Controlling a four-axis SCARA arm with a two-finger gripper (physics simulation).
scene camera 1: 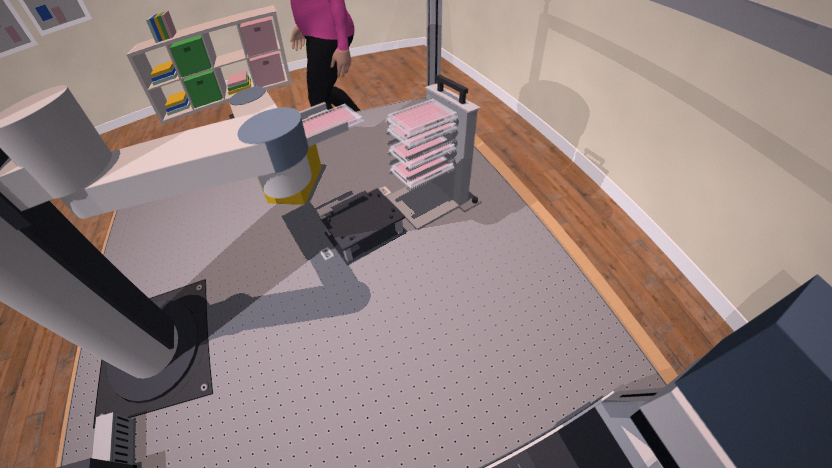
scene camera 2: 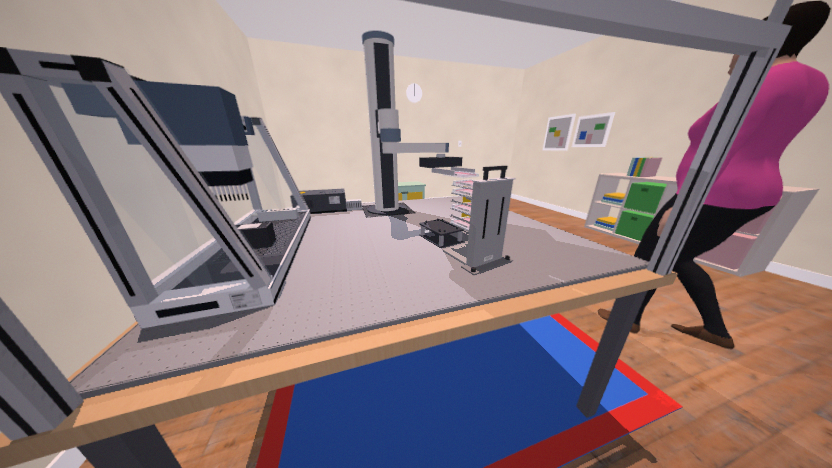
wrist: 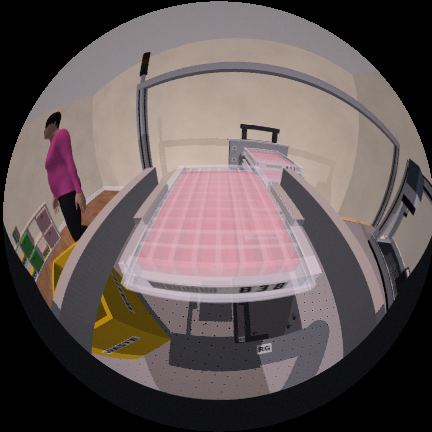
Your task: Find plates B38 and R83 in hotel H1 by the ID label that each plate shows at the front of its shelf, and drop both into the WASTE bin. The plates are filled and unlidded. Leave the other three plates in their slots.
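Frame: origin at the arm's base, x back, y down, z right, level; centimetres.
Seen in the pictures: gripper, between the fingertips: (scene camera 1: 335,115) (scene camera 2: 464,172) (wrist: 218,175); arm's base, origin of its link: (scene camera 1: 156,350) (scene camera 2: 387,211).
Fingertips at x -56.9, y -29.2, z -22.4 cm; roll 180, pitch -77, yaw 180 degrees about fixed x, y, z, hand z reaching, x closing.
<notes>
Pixels of each thing's top centre, then the offset from my fingertips to it. "spot": a spot on its surface instead.
- plate B38, centre of its top: (wrist: 218,191) (scene camera 1: 327,119) (scene camera 2: 460,172) dy +0.3, dx +2.0, dz +0.5 cm
- yellow WASTE bin, centre of its top: (wrist: 69,281) (scene camera 1: 277,127) dy +7.9, dx +13.4, dz -16.9 cm
- RG label, a spot on its surface: (wrist: 264,348) spot: dy +27.9, dx +10.1, dz +12.0 cm
My gripper (scene camera 1: 334,120) (scene camera 2: 456,171) (wrist: 218,175) is shut on plate B38 (scene camera 1: 326,120) (wrist: 220,225), gripping its long sides. The plate is level, unlidded and filled pink; its B38 label reads clearly in the wrist view. It hangs high above the bench, clear of the hotel. The yellow WASTE bin (scene camera 1: 314,160) (wrist: 137,332) is below and to the left in the wrist view, partly hidden by the left finger and, in scene camera 1, by the arm. Hotel H1 (scene camera 1: 465,151) (scene camera 2: 490,221) (wrist: 234,145) holds several pink plates (scene camera 1: 421,116); their labels, R83 included, are not readable.
A low black stand (scene camera 1: 363,218) (scene camera 2: 442,228) is in front of the hotel, near the RG label (wrist: 264,348). A large framed machine (scene camera 1: 756,349) (scene camera 2: 180,116) stands at the bench's other end. A person in pink (scene camera 1: 325,23) (scene camera 2: 773,133) (wrist: 62,160) stands beyond the bench edge.
</notes>
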